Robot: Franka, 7 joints.
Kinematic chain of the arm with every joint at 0, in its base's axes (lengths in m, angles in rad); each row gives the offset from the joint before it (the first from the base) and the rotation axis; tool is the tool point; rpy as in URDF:
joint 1: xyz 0 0 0.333 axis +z
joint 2: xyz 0 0 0 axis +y
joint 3: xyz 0 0 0.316 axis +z
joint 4: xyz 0.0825 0 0 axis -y
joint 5: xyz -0.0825 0 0.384 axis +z
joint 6: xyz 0 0 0 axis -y
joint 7: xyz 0.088 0 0 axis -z
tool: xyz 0 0 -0.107 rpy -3.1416 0 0
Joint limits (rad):
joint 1: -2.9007..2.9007
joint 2: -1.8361..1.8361
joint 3: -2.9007..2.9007
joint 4: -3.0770..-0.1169
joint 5: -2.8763..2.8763
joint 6: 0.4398..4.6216
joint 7: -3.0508..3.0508
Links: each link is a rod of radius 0.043 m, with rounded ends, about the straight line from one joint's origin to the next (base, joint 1, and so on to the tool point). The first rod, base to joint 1, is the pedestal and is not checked.
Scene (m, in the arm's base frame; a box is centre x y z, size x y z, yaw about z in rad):
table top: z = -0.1
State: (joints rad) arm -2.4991 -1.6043 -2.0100 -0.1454 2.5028 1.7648 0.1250
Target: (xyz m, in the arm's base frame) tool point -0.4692 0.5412 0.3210
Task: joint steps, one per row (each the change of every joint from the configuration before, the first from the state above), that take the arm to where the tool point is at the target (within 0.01 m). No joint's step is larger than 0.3 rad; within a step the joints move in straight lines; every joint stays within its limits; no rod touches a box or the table.
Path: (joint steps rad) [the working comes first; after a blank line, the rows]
Joints at the target: -1.7935 -1.4936 -1.7856 -1.6378 2.1865 1.6756 0.1250
Straight joint move there: clear.

1: 0.1411 0.0221 0.0449 -0.2985 -0.0633 -0.0178 0.0000
2: 0.1411 0.0222 0.0449 -0.2985 -0.0632 -0.0179 0.0000
3: 0.1412 0.0221 0.0449 -0.2984 -0.0633 -0.0178 0.0000
4: 0.1411 0.0221 0.0449 -0.2985 -0.0633 -0.0178 0.0000
5: 0.1411 0.0222 0.0448 -0.2985 -0.0632 -0.0179 0.0000

